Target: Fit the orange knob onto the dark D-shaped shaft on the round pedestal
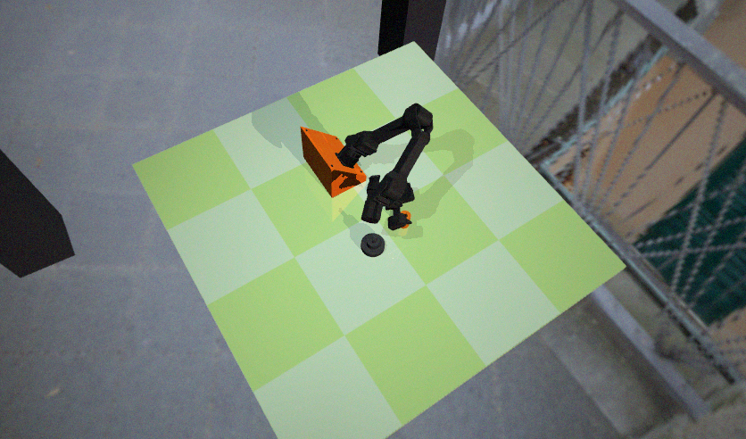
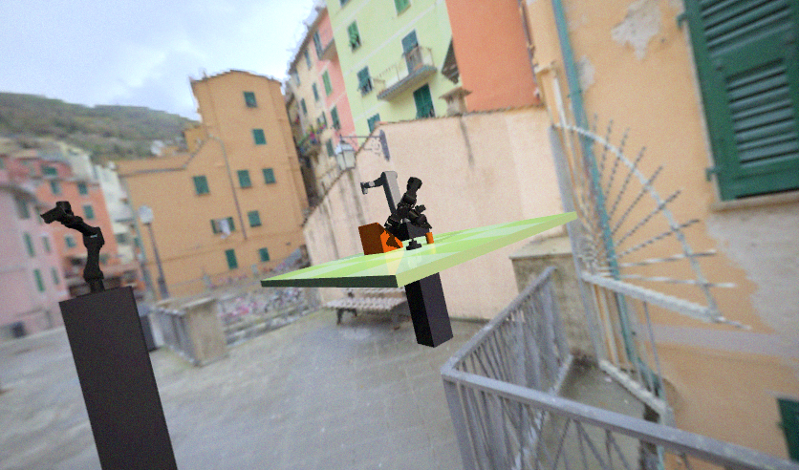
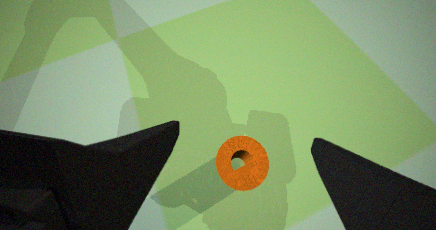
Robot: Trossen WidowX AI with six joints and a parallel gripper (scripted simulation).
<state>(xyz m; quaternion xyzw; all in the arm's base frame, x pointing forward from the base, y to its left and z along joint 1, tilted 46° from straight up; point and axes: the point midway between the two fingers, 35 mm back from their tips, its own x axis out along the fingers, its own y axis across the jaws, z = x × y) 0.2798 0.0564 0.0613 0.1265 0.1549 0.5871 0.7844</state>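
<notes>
The orange knob is 5 cm below my gripper tip, 1 cm to the right of it and 1 cm behind it. The rest, counted from my gripper tip: dark round pedestal: 16 cm to the right, 5 cm below, 2 cm ahead.
</notes>
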